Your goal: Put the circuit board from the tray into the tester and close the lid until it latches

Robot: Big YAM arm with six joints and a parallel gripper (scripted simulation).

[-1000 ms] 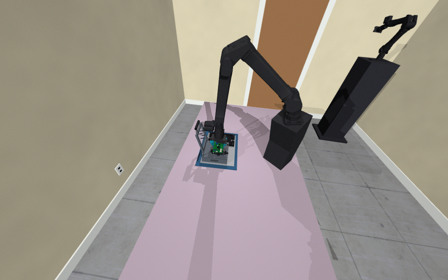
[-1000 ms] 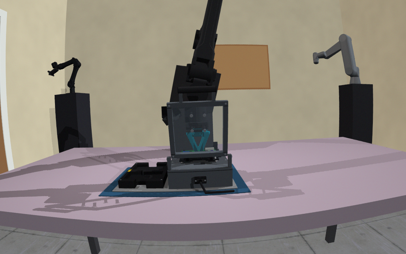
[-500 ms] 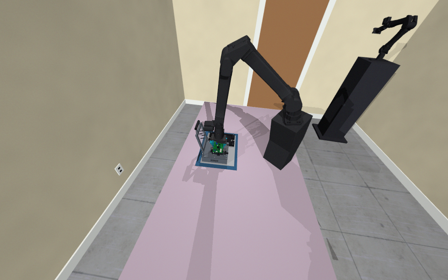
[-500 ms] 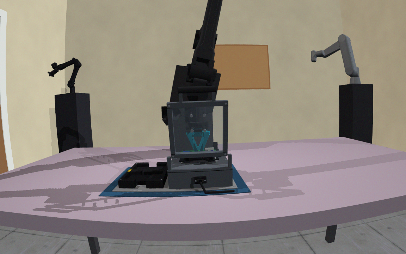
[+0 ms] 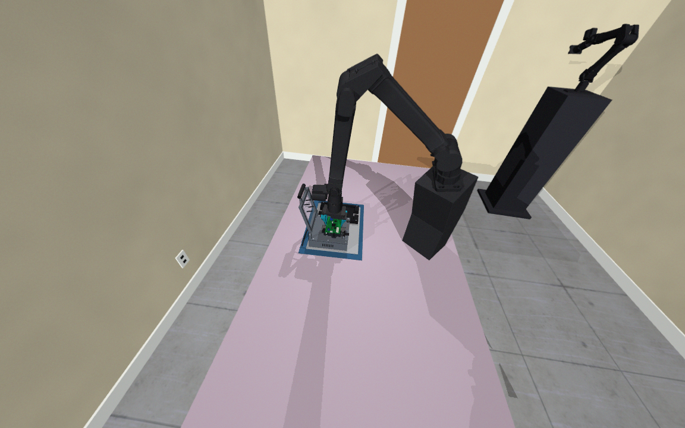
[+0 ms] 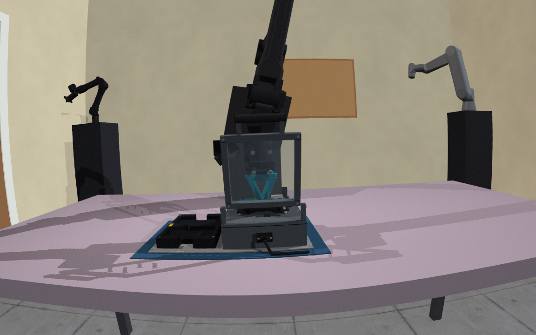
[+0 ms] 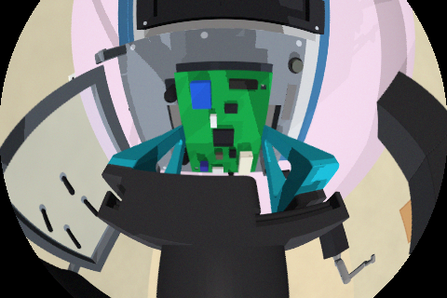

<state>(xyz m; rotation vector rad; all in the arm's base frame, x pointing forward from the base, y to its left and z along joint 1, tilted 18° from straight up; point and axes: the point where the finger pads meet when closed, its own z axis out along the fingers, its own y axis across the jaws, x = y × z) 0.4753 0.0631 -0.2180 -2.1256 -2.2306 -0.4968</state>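
Now: the green circuit board right at my hand. Round my hand: pin plate: 10 mm to the left, 20 mm below; then lid: 120 mm ahead, 10 mm to the left, 90 mm above.
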